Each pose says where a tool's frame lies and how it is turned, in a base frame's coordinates. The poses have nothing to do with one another.
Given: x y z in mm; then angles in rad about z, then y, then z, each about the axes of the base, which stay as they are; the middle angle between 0 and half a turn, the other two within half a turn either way.
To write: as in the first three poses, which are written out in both.
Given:
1: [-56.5 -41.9 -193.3 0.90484 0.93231 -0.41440]
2: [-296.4 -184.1 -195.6 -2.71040 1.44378 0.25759]
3: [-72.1 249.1 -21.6 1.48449 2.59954 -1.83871]
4: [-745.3 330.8 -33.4 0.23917 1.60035 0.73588]
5: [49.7 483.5 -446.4 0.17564 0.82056 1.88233]
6: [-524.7 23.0 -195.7 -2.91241 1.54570 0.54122]
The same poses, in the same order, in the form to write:
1: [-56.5 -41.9 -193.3 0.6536 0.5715 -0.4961 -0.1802 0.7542 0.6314]
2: [-296.4 -184.1 -195.6 -0.0048 -0.4335 0.9011 0.2826 -0.8650 -0.4146]
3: [-72.1 249.1 -21.6 0.9803 -0.1925 -0.0445 -0.1428 -0.8458 0.5140]
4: [-745.3 330.8 -33.4 -0.1803 0.1563 -0.9711 -0.6469 0.7248 0.2368]
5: [49.7 483.5 -446.4 -0.3721 0.5854 -0.7203 -0.9007 -0.4152 0.1278]
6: [-524.7 23.0 -195.7 0.0961 -0.2073 0.9735 0.5066 -0.8317 -0.2271]
